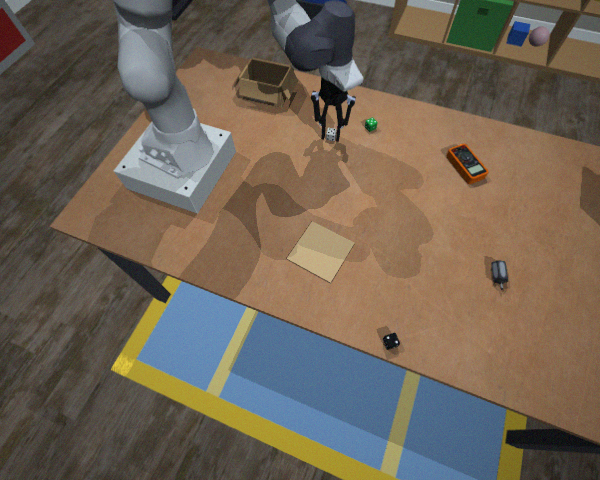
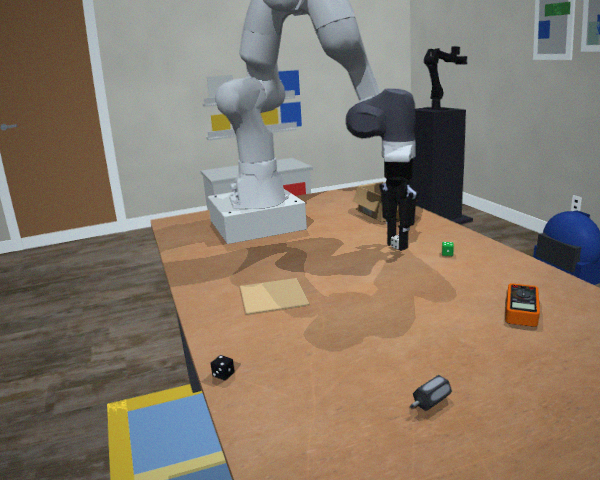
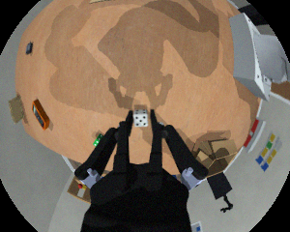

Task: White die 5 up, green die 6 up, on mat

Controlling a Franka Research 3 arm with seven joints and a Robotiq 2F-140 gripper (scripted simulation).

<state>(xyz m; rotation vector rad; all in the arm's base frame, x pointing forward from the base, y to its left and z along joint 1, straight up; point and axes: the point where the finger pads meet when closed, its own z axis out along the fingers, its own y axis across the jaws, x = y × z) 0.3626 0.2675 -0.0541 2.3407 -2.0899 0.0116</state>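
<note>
The white die lies 20 mm below my hand. From my hand the other things lie so: tan mat (410 mm to the right, 100 mm ahead, 30 mm below); green die (120 mm ahead, 80 mm to the left, 20 mm below); cardboard box (280 mm behind, 140 mm to the left, 10 mm above).
</note>
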